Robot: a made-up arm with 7 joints. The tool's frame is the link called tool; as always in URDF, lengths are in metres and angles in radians. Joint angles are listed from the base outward.
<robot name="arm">
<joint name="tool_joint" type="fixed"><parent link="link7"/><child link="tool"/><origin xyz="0 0 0"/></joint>
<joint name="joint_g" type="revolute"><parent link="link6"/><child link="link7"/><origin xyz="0.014 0.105 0.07" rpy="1.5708 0 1.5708"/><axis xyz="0 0 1"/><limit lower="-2.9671" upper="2.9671"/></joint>
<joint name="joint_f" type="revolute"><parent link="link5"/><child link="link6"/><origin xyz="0 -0.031 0.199" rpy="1.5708 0 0"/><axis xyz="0 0 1"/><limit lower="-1.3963" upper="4.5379"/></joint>
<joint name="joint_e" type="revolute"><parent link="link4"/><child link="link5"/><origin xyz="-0.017 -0.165 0.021" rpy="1.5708 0 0"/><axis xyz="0 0 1"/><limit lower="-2.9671" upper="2.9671"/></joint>
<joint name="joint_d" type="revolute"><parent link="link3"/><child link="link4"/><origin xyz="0.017 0.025 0.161" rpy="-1.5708 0 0"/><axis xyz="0 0 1"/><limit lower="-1.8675" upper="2.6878"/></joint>
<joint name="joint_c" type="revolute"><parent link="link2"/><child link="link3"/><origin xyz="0 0.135 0.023" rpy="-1.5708 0 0"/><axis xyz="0 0 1"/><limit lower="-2.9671" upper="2.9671"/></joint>
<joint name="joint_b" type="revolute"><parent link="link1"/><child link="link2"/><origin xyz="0 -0.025 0.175" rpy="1.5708 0 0"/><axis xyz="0 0 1"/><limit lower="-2.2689" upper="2.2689"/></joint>
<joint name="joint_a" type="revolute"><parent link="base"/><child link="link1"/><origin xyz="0 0 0.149"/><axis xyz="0 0 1"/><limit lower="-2.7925" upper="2.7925"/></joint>
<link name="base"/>
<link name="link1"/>
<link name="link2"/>
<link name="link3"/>
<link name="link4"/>
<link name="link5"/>
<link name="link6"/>
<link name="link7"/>
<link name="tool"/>
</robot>
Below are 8 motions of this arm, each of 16 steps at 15 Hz.
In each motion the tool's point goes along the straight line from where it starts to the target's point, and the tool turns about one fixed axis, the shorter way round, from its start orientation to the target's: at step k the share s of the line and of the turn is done. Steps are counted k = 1, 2, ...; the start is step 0. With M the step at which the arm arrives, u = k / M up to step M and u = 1 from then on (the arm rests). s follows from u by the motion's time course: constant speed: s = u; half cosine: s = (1 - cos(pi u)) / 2; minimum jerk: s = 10 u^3 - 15 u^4 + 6 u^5.
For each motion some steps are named. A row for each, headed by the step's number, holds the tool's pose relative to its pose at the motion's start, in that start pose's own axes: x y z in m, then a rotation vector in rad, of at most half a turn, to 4 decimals.
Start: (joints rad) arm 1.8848 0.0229 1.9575 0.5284 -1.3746 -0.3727 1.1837
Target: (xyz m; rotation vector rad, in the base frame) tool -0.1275 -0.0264 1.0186 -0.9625 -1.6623 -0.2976
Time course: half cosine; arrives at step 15
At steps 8, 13, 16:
8: -0.0074 0.0056 0.0470 0.0873 -0.0070 -0.1961
13: -0.0127 0.0097 0.0814 0.1512 -0.0121 -0.3397
16: -0.0133 0.0101 0.0850 0.1580 -0.0126 -0.3551

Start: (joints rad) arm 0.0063 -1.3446 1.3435 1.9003 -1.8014 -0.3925 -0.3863
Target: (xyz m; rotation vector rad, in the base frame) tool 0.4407 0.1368 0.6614 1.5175 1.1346 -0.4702
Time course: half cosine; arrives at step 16
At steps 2, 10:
2: -0.0189 -0.0011 -0.0015 0.0088 -0.0238 0.0261
10: -0.3438 -0.0203 -0.0271 0.1592 -0.4319 0.4749

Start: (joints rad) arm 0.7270 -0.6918 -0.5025 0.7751 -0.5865 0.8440 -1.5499
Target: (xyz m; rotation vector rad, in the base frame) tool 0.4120 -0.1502 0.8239 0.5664 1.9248 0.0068
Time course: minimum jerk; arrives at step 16
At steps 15, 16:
15: -0.3276 -0.3212 -0.0838 0.1350 0.0931 -0.3259
16: -0.3283 -0.3219 -0.0840 0.1354 0.0933 -0.3266

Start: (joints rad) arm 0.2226 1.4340 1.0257 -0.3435 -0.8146 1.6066 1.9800
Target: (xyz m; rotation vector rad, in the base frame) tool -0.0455 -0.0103 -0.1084 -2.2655 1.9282 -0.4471
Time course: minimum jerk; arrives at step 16
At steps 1, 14, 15, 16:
1: -0.0006 -0.0006 -0.0013 0.0036 -0.0014 0.0000
14: -0.2679 -0.2705 -0.5752 1.5753 -0.6116 -0.0012
15: -0.2716 -0.2743 -0.5833 1.5975 -0.6202 -0.0012
16: -0.2722 -0.2749 -0.5846 1.6010 -0.6216 -0.0012

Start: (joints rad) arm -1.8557 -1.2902 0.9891 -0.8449 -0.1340 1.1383 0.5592
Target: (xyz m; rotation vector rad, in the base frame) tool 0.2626 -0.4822 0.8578 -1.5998 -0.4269 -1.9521
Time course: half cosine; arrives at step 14
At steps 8, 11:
8: -0.4280 -0.2109 -0.1292 0.9881 -1.1534 0.2646
11: -0.6239 -0.3074 -0.1883 1.4401 -1.6812 0.3857

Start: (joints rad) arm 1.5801 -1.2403 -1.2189 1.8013 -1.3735 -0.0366 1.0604
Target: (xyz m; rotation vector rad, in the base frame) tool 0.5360 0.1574 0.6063 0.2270 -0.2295 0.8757
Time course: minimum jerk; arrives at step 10
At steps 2, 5, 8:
2: -0.0029 0.0039 0.0229 -0.0248 -0.0048 0.0059
5: -0.0248 0.0334 0.1973 -0.2140 -0.0418 0.0508
8: -0.0468 0.0629 0.3718 -0.4033 -0.0788 0.0957

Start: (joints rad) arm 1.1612 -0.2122 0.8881 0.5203 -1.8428 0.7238 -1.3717
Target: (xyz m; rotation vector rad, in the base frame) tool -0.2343 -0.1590 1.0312 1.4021 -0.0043 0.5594
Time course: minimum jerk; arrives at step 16
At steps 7, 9, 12, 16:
7: -0.0883 0.0197 -0.1205 0.1814 -0.6750 -0.0210
9: -0.1417 0.0317 -0.1933 0.2910 -1.0827 -0.0336
12: -0.2062 0.0461 -0.2813 0.4235 -1.5758 -0.0490
16: -0.2300 0.0514 -0.3138 0.4724 -1.7578 -0.0546

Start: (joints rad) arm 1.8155 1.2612 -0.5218 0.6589 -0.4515 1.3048 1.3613
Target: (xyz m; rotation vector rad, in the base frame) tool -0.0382 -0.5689 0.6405 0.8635 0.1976 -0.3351
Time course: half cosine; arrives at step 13
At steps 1, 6, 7, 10, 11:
1: -0.0027 -0.0023 -0.0029 0.0109 -0.0028 0.0076
6: -0.0814 -0.0690 -0.0869 0.3289 -0.0857 0.2311
7: -0.1037 -0.0879 -0.1107 0.4191 -0.1092 0.2944
10: -0.1618 -0.1372 -0.1727 0.6540 -0.1705 0.4594
11: -0.1745 -0.1480 -0.1863 0.7052 -0.1838 0.4954

